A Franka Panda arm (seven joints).
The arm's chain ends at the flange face. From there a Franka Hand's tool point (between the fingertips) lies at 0.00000 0.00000 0.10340 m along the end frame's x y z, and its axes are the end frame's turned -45 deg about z.
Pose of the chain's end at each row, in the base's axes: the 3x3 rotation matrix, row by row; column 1 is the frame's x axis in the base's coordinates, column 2 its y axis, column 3 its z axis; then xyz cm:
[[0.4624, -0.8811, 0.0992], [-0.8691, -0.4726, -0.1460], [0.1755, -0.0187, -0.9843]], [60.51, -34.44, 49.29]
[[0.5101, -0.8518, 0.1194], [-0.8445, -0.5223, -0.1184], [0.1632, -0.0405, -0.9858]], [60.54, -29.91, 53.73]
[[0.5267, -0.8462, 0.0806], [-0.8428, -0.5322, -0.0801], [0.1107, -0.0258, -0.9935]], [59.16, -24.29, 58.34]
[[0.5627, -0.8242, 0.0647], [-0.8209, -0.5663, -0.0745], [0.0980, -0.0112, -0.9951]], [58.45, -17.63, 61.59]
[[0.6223, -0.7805, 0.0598], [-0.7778, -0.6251, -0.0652], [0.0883, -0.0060, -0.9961]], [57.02, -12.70, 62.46]
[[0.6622, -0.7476, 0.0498], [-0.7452, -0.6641, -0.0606], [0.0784, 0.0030, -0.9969]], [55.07, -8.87, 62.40]
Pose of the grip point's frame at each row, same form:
[[0.9500, -0.2961, 0.0992], [-0.2804, -0.9487, -0.1460], [0.1373, 0.1109, -0.9843]], [61.54, -35.95, 39.11]
[[0.9630, -0.2416, 0.1194], [-0.2278, -0.9665, -0.1184], [0.1440, 0.0868, -0.9858]], [61.77, -31.13, 43.54]
[[0.9708, -0.2259, 0.0806], [-0.2196, -0.9723, -0.0801], [0.0965, 0.0600, -0.9935]], [59.99, -25.12, 48.07]
[[0.9807, -0.1849, 0.0647], [-0.1800, -0.9809, -0.0745], [0.0772, 0.0614, -0.9951]], [59.12, -18.40, 51.30]
[[0.9919, -0.1119, 0.0598], [-0.1080, -0.9920, -0.0652], [0.0667, 0.0582, -0.9961]], [57.64, -13.37, 52.16]
[[0.9969, -0.0604, 0.0498], [-0.0573, -0.9965, -0.0606], [0.0533, 0.0576, -0.9969]], [55.58, -9.50, 52.09]

